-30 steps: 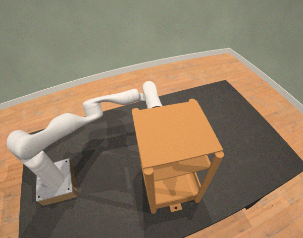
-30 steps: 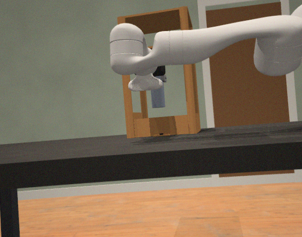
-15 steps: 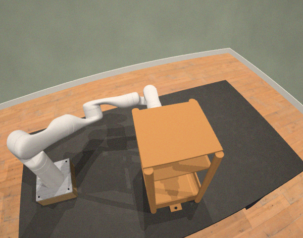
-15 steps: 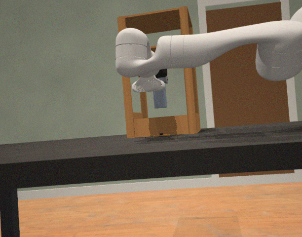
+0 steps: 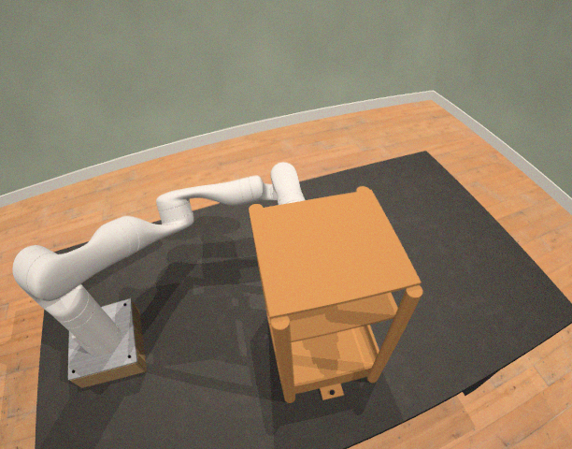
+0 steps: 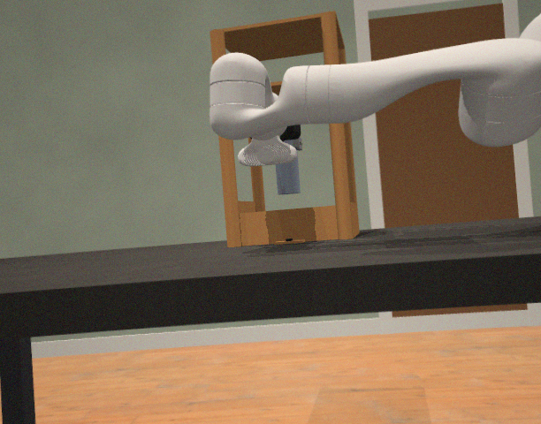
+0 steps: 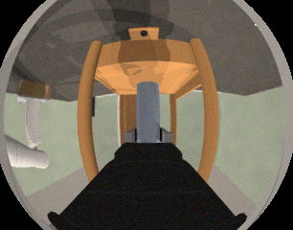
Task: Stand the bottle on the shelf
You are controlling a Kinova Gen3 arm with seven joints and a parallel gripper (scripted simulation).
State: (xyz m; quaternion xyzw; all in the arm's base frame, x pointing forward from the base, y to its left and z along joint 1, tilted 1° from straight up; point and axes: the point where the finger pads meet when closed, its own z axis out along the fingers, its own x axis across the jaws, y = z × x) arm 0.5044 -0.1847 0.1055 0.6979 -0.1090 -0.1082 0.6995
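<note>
Now: hand 2 cm below the bottle. Round my hand: shelving unit (6 cm to the right, 2 cm behind, 2 cm above).
</note>
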